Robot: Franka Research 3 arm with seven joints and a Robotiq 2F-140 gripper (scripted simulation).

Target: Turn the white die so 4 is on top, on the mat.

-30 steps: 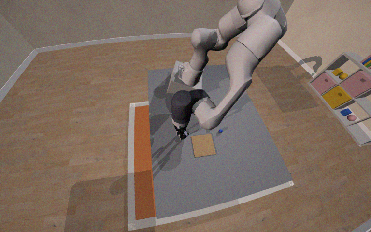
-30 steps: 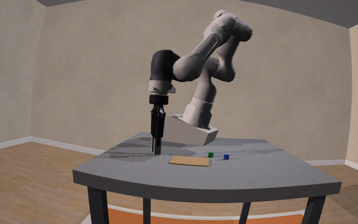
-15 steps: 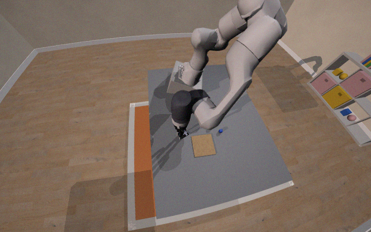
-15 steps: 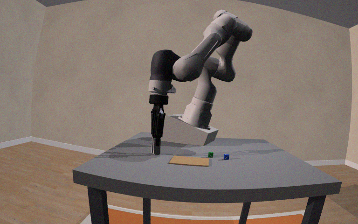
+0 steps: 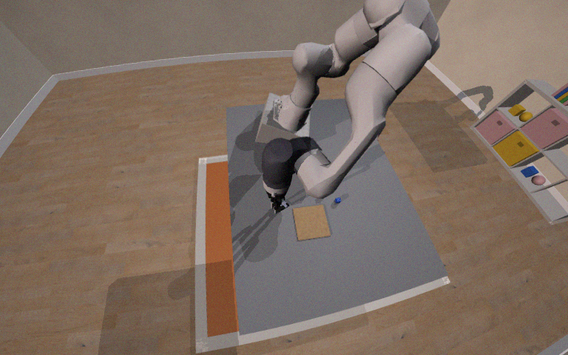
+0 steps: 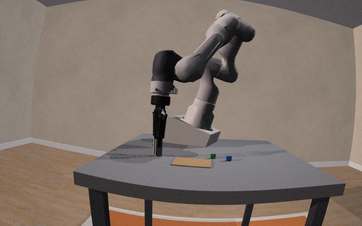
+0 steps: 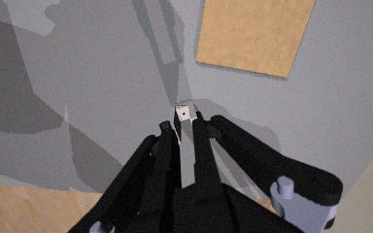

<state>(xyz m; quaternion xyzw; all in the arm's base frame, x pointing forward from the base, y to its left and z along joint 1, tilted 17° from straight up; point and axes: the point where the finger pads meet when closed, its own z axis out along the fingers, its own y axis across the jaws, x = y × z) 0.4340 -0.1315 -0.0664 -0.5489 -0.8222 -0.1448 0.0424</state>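
My hand is 80 mm short of the tan mat, 140 mm to the right of it and 40 mm above it. Round my hand: green die: 30 mm behind, 220 mm to the left, 30 mm below; white die: 30 mm below; blue die: 10 mm ahead, 290 mm to the left, 30 mm below.
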